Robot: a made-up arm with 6 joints.
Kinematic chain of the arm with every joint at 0, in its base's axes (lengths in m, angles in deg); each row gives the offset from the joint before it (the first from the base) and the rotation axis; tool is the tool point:
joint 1: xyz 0 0 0.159 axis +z
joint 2: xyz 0 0 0 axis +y
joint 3: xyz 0 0 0.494 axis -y
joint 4: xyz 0 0 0 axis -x
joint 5: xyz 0.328 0 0 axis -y
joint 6: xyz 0 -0.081 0 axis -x
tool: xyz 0 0 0
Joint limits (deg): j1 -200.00..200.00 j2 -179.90..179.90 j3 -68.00..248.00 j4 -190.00..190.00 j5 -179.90..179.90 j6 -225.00..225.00
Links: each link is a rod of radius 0.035 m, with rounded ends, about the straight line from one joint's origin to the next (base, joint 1, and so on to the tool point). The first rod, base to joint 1, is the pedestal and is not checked.
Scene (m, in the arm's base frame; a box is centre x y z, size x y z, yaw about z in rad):
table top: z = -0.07
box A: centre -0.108 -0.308 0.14 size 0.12 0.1 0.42 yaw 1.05
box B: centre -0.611 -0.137 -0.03 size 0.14 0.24 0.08 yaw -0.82
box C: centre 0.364 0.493 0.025 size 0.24 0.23 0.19 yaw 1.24
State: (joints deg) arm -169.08 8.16 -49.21 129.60 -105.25 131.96
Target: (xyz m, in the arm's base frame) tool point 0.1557 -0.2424 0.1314
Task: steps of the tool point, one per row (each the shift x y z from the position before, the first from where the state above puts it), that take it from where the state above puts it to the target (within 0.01 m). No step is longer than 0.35 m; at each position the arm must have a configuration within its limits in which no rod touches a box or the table.
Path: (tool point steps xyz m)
1: -0.0047 -0.0231 0.1377
2: 0.0630 0.0014 0.1519
3: 0.1246 0.0440 0.1307
4: 0.1625 0.0954 0.0776
5: 0.1664 0.1411 0.0026
6: 0.1358 0.1664 -0.0794
7: -0.2253 -0.1715 0.1025
8: -0.1553 -0.2346 -0.0271
9: -0.0511 -0.2205 -0.1386
10: 0.0399 -0.1350 -0.2028
11: 0.0825 -0.0157 -0.2061
12: 0.0713 0.0860 -0.1538
13: 0.0304 0.1311 -0.0692

